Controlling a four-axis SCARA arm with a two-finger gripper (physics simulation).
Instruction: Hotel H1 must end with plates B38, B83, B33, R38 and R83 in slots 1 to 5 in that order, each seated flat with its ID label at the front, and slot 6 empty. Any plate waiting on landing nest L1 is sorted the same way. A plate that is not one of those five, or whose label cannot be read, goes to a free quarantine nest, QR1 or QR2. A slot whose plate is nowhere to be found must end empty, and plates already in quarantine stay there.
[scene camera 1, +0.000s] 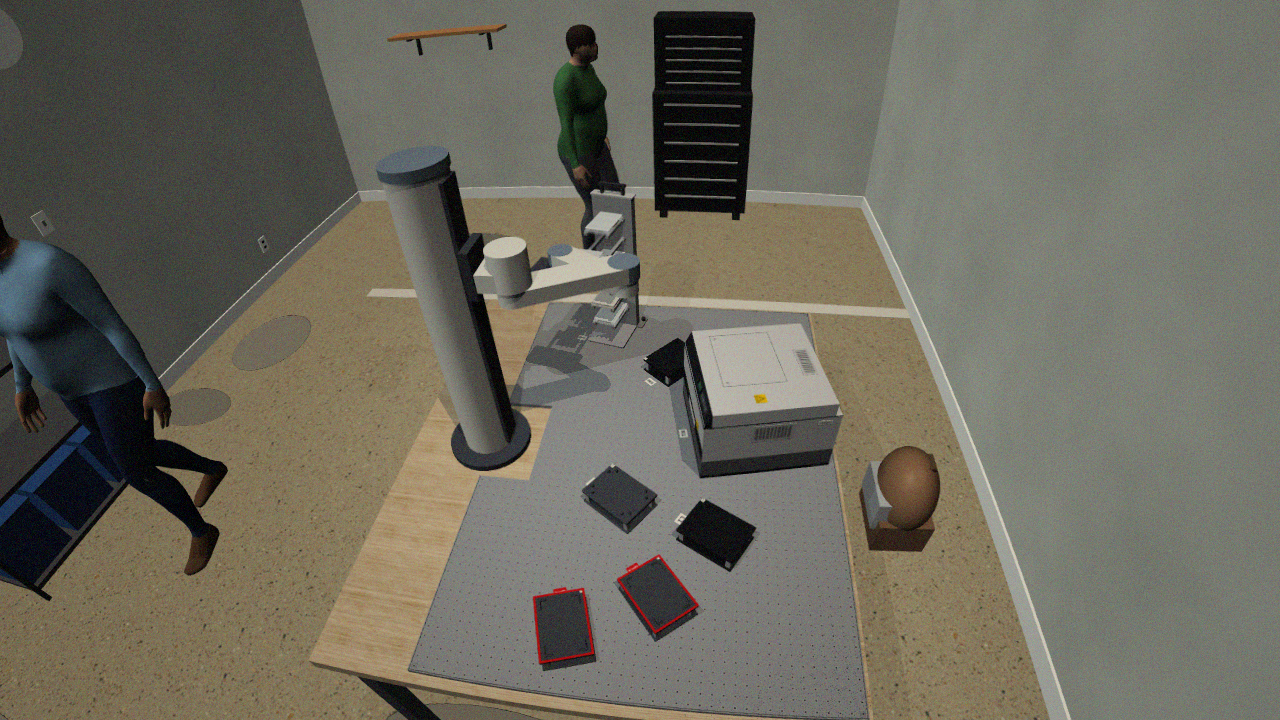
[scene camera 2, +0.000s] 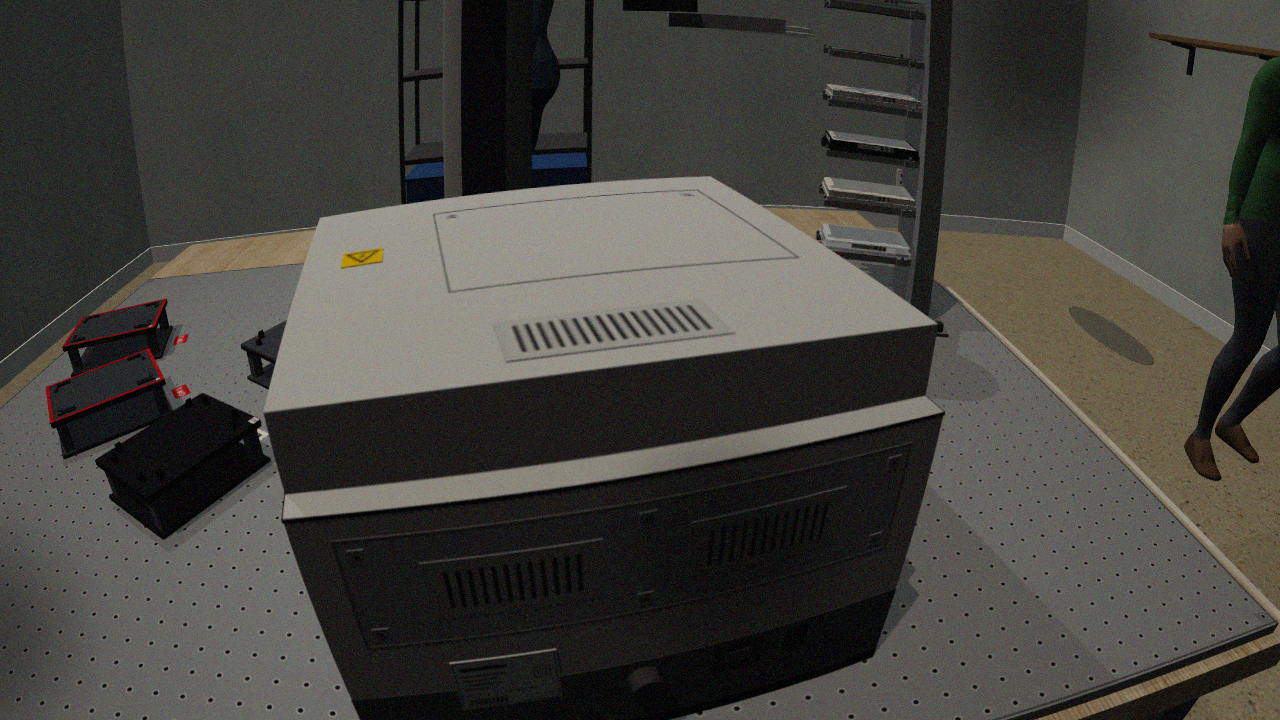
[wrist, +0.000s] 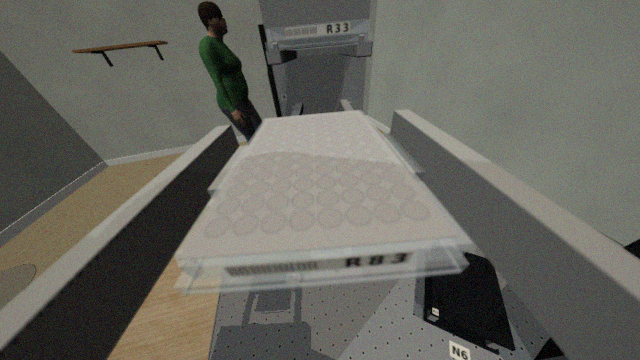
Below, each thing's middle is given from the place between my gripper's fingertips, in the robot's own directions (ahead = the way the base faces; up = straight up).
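Starting with the hotel H1 (scene camera 1: 616, 205), I see it 200 mm to the left of my hand, 60 mm ahead of it and 140 mm below it. The black landing nest L1 (scene camera 2: 180, 443) is far ahead of my hand, far to the right of it and far below it. Going by their middles, of the things named here the black landing nest L1 is the farthest from my hand. The black nest N6 (scene camera 1: 671, 355) is 350 mm below my hand, 270 mm ahead of it and 40 mm to the right of it, while the grey device (scene camera 1: 728, 443) is 530 mm ahead of my hand, 300 mm to the right of it and 300 mm below it.
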